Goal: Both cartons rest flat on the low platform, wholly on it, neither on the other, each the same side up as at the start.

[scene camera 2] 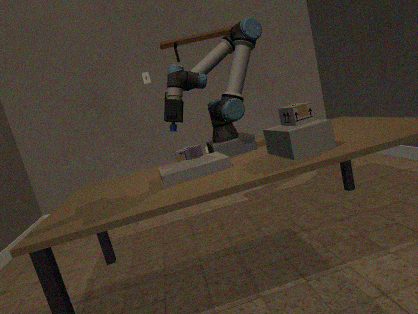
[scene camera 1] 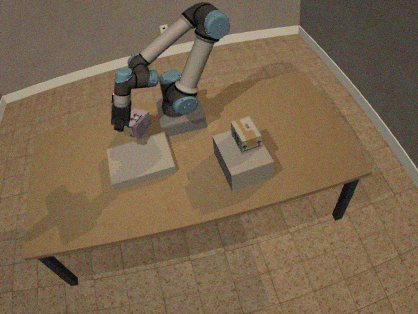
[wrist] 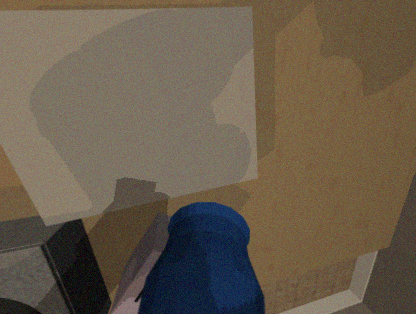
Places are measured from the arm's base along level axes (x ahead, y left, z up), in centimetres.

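Pixels of known places: hand, tool point: (scene camera 2: 173, 131) (wrist: 208, 235); arm's base, link origin: (scene camera 2: 225, 139).
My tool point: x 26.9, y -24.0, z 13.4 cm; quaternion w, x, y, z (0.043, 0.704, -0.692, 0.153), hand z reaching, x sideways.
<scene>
Ahead of a thing's pixels: the offset from my tool point to its top centre. Level surfaces: height alone.
The low platform @(dx +3.4, dy +5.5, dz -16.7 cm) (scene camera 1: 117, 161) (scene camera 2: 197, 169) (wrist: 125, 100) is a pale grey slab on the table. A lilac carton @(dx -21.7, dy +1.7, dz -12.7 cm) (scene camera 1: 140, 124) (scene camera 2: 191, 152) (wrist: 142, 257) is off the platform, behind its rear edge; it looks tilted, and its underside is hidden. A cream carton @(dx +5.5, dy +57.8, dz -1.2 cm) (scene camera 1: 247, 134) (scene camera 2: 295, 114) with an orange-tan band and black arrows sits flat on the taller grey block @(dx +9.6, dy +55.7, dz -9.5 cm) (scene camera 1: 251, 171) (scene camera 2: 312, 140). My suction cup (scene camera 1: 120, 131) (scene camera 2: 173, 128) (wrist: 209, 220) is blue, open and holds nothing. It hangs above the area behind the platform, near the lilac carton but apart from it.
The arm's grey base block (scene camera 1: 185, 126) (scene camera 2: 234, 146) stands behind and between the platform and the taller block. The wooden table @(dz -21.5 cm) (scene camera 1: 150, 205) (scene camera 2: 125, 200) carries everything. A brown wall shelf (scene camera 2: 200, 38) is behind the arm.
</scene>
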